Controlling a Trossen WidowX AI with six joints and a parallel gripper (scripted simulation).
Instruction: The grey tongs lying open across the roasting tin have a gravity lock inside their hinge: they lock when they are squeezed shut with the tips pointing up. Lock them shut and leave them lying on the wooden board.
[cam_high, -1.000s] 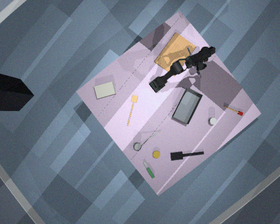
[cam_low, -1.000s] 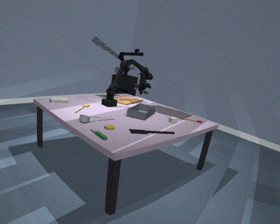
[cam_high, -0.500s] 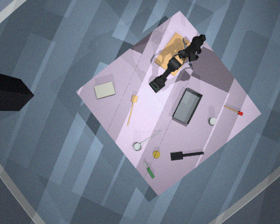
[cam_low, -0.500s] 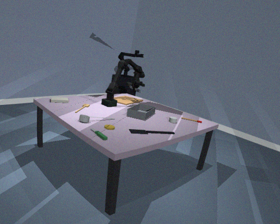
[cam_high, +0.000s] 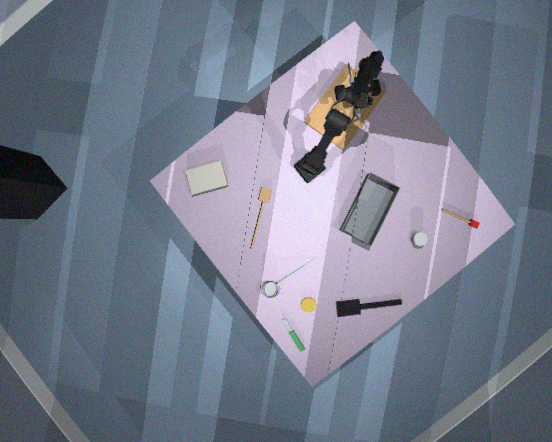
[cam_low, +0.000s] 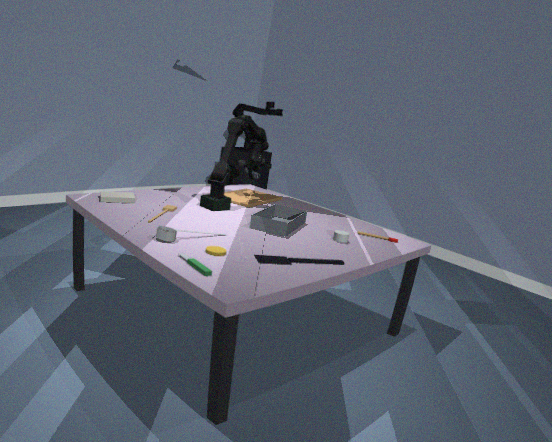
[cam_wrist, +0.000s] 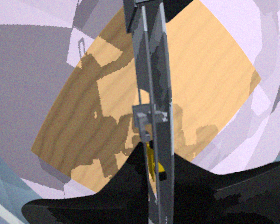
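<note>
Right now the wooden board is 10 cm below my gripper tip and 1 cm behind it. Also, from my gripper tip: yellow tab 4 cm above, 1 cm to the right, 1 cm ahead; roasting tin 43 cm ahead, 27 cm to the right, 8 cm below; white cup 70 cm ahead, 18 cm to the right, 9 cm below.
</note>
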